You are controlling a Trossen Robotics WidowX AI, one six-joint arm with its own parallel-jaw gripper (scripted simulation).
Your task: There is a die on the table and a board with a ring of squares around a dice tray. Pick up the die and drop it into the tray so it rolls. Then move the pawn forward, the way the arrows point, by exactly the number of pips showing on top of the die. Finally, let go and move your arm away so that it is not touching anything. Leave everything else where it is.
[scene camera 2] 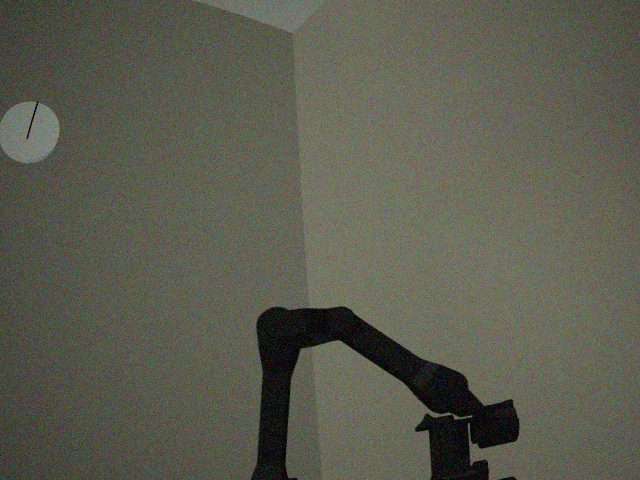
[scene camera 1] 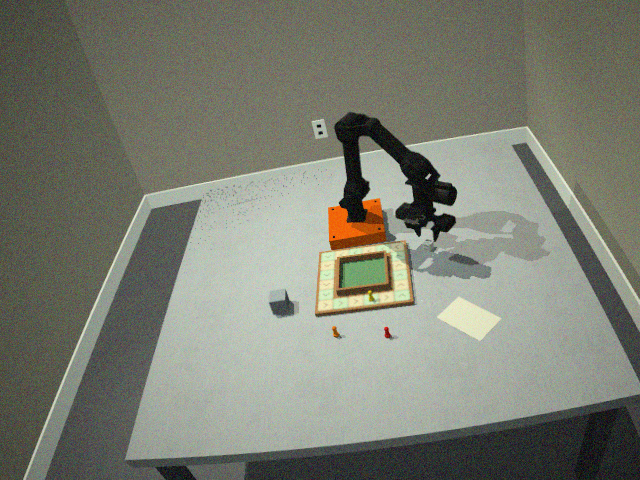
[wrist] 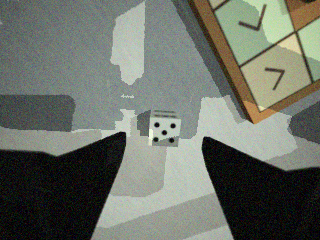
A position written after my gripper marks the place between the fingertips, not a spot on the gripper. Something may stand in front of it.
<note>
My gripper point(scene camera 1: 427, 238) is open and holds nothing. I also see a cream sheet point(scene camera 1: 474, 321) and a green tray point(scene camera 1: 371, 271).
My gripper is seen too in the wrist view point(wrist: 164, 140). Scene camera 2 does not show the cream sheet: it is out of frame. The wrist view does not show the cream sheet: it is out of frame.
</note>
